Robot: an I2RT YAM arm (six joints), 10 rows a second.
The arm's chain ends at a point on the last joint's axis. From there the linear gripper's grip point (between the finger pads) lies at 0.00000 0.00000 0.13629 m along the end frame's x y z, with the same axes.
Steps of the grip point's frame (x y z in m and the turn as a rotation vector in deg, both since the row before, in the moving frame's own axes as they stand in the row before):
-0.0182, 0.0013, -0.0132, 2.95, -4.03, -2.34
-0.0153, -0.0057, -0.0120, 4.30, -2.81, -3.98
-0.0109, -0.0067, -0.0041, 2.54, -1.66, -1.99
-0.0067, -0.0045, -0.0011, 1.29, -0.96, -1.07
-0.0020, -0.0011, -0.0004, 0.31, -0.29, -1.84
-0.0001, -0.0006, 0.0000, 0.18, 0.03, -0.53
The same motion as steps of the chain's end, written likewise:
-0.0085, 0.0081, -0.0127, 2.95, -4.03, -2.34
-0.0083, 0.0043, -0.0115, 4.30, -2.81, -3.98
-0.0068, -0.0007, -0.0039, 2.54, -1.66, -1.99
-0.0044, -0.0015, -0.0010, 1.29, -0.96, -1.07
-0.0013, -0.0004, -0.0004, 0.31, -0.29, -1.84
-0.0002, -0.0002, 0.0000, 0.18, 0.03, -0.53

